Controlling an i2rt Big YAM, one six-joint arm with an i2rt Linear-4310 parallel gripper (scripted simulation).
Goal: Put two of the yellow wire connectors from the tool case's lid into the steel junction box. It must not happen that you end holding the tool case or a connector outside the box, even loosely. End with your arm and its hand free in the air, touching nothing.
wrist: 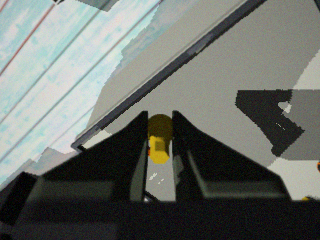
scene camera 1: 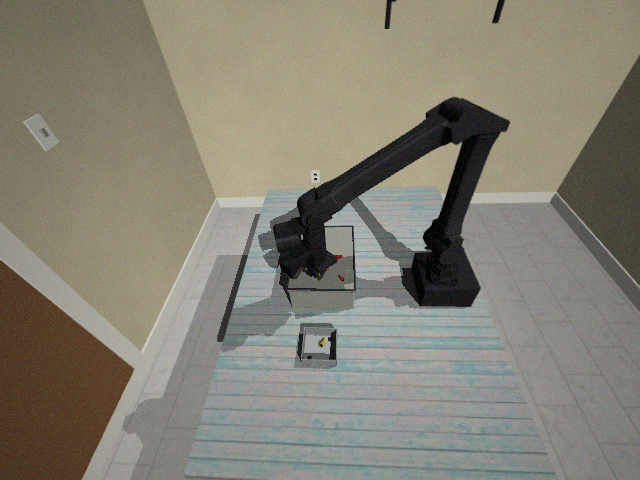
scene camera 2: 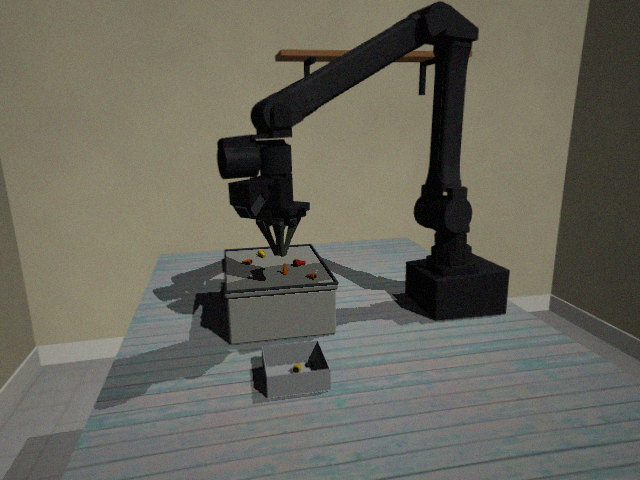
Labels:
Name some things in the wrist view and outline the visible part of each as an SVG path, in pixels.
My gripper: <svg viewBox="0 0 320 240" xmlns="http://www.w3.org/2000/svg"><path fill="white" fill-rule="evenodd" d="M11 231L13 240L320 240L320 200L292 200L280 175L202 132L179 111L172 111L172 164L176 201L145 201L149 139L148 111L142 111L120 131L40 175Z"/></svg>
A yellow wire connector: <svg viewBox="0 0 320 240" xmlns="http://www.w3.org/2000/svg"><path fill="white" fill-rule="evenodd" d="M156 114L148 119L148 139L151 146L150 158L155 164L164 164L169 159L169 145L172 140L173 130L172 119L165 114Z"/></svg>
A tool case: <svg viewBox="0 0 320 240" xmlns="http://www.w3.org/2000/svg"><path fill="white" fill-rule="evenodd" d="M172 140L169 145L169 159L165 164L155 164L150 156L148 156L145 199L148 201L176 201L172 164ZM70 146L78 153L81 153L123 129L142 111L148 111L148 119L156 114L165 114L172 119L172 111L179 111L202 132L274 173L279 174L292 200L302 200L304 197L310 200L320 200L320 172L317 169L317 164L320 163L320 0L200 0L102 87L86 128L76 136Z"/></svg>

